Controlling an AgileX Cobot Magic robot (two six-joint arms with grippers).
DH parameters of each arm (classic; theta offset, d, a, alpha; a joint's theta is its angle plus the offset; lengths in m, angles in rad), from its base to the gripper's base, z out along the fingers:
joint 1: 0 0.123 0 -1.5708
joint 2: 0.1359 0 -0.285 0
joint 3: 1.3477 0 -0.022 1.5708
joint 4: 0 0.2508 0 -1.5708
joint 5: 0 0 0.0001 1.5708
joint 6: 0 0.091 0 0
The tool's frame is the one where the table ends.
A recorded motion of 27 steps. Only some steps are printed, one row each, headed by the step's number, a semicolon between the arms.
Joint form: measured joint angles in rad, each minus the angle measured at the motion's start. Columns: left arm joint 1, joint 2, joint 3, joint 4, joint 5, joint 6; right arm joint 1, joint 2, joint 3, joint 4, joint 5, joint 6.
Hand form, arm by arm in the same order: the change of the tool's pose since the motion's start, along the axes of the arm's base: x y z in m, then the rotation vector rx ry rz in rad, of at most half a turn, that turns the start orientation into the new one. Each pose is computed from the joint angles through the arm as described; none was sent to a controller.
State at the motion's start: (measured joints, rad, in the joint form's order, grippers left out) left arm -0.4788 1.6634 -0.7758 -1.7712 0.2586 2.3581; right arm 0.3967 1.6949 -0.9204 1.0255 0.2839 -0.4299
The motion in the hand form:
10: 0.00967 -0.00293 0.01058 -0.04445 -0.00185 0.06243; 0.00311 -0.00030 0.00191 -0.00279 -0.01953 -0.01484
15: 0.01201 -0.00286 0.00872 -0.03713 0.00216 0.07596; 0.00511 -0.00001 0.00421 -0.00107 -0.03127 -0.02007
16: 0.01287 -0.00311 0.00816 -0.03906 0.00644 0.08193; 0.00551 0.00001 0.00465 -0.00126 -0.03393 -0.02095
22: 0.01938 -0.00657 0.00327 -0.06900 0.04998 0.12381; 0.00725 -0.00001 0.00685 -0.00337 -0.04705 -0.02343
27: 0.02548 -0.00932 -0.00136 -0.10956 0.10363 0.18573; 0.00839 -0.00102 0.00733 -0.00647 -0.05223 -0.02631
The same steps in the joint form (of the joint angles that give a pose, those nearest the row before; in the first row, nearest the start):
10: 0.0000 0.0013 -0.0443 -0.0040 -0.0212 -0.0695; 0.0002 0.0018 -0.0077 0.0018 -0.0212 -0.0001
15: 0.0000 0.0110 -0.0509 -0.0040 -0.0345 -0.0758; 0.0003 0.0018 -0.0157 0.0026 -0.0281 0.0000
16: 0.0000 0.0149 -0.0538 -0.0039 -0.0364 -0.0829; 0.0002 0.0018 -0.0172 0.0022 -0.0298 0.0000
22: -0.0001 0.0489 -0.0789 -0.0001 -0.0360 -0.1515; 0.0000 0.0010 -0.0240 -0.0021 -0.0369 0.0001
27: -0.0001 0.0795 -0.1018 0.0001 -0.0403 -0.2409; -0.0031 0.0015 -0.0263 -0.0060 -0.0403 0.0002

